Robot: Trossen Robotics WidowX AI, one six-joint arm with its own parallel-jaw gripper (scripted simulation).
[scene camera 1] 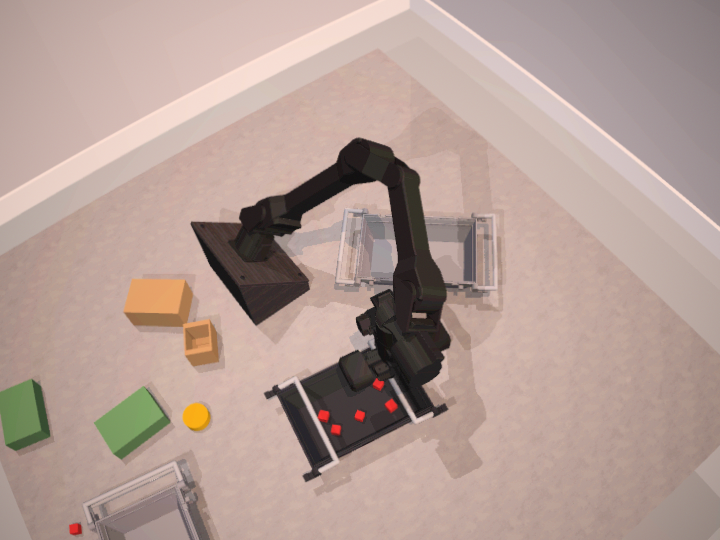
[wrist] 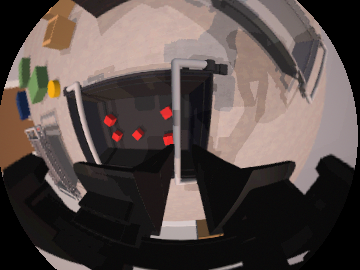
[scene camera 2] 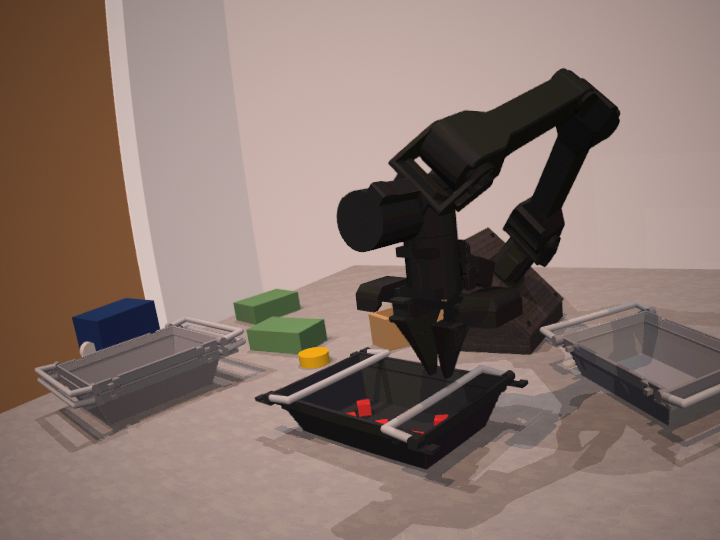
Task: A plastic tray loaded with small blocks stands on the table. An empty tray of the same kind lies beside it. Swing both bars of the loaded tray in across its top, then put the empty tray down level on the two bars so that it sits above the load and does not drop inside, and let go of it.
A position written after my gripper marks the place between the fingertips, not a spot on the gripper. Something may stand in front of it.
In view: my gripper [scene camera 2: 440,375], a grey translucent tray [scene camera 2: 658,365], an orange box [scene camera 1: 153,302] and an orange box [scene camera 1: 200,338].
The grey translucent tray is seen too in scene camera 1 [scene camera 1: 452,241]. My gripper also shows in scene camera 1 [scene camera 1: 396,373] and in the wrist view [wrist: 183,148].
